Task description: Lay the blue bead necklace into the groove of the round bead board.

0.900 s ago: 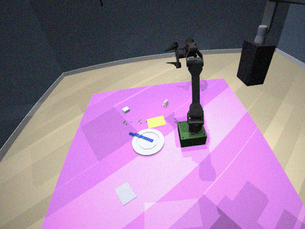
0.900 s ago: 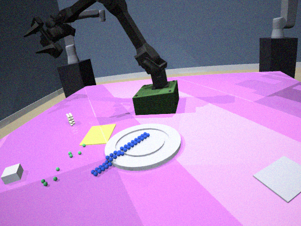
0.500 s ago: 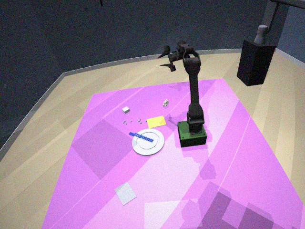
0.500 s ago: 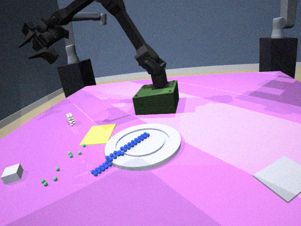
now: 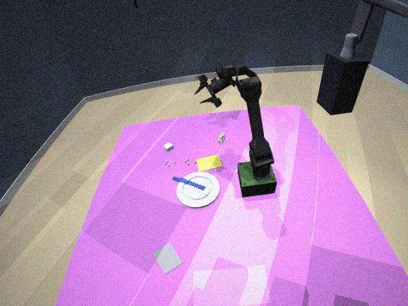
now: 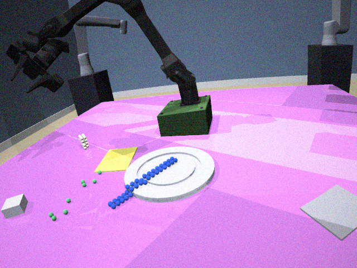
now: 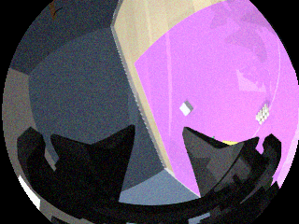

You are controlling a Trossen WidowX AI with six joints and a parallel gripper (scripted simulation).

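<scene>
My gripper tip is now 40 cm to the right of the round white bead board, 24 cm above it and 6 cm short of it. Also, from my gripper tip: yellow sheet: 25 cm to the left, 24 cm below, 1 cm behind; then grey tile: 71 cm to the left, 24 cm below, 20 cm ahead; then cube: 23 cm below, 21 cm ahead, 8 cm to the left.
</scene>
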